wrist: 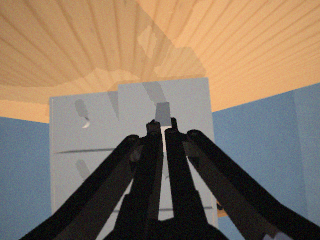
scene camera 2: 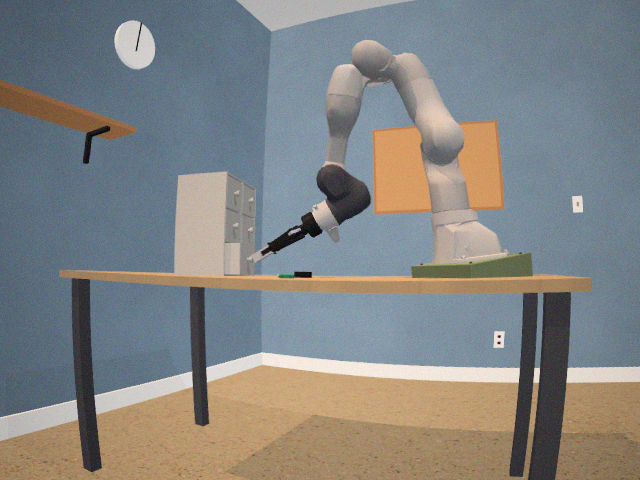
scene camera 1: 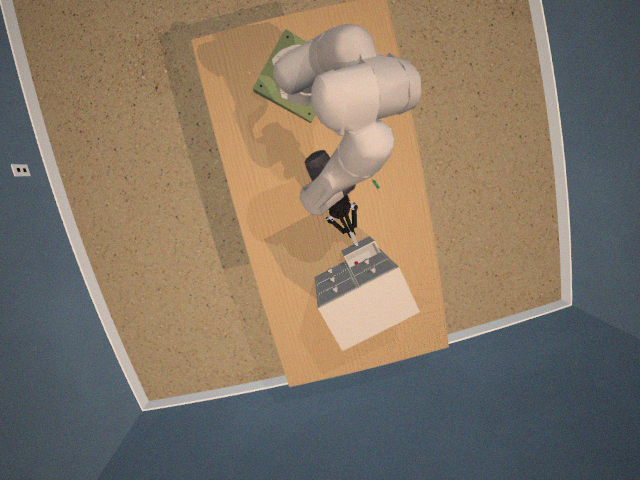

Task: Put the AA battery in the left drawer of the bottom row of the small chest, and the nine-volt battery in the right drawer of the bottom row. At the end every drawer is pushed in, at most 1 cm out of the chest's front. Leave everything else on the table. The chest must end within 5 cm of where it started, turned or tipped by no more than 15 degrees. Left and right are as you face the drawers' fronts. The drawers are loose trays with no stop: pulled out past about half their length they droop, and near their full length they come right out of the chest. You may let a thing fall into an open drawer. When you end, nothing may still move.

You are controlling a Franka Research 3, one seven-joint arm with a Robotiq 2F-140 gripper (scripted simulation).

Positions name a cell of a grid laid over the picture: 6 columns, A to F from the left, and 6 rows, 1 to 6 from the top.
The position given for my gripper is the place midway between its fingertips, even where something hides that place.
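My gripper: scene camera 1 (D4), scene camera 2 (C4), wrist view (D3).
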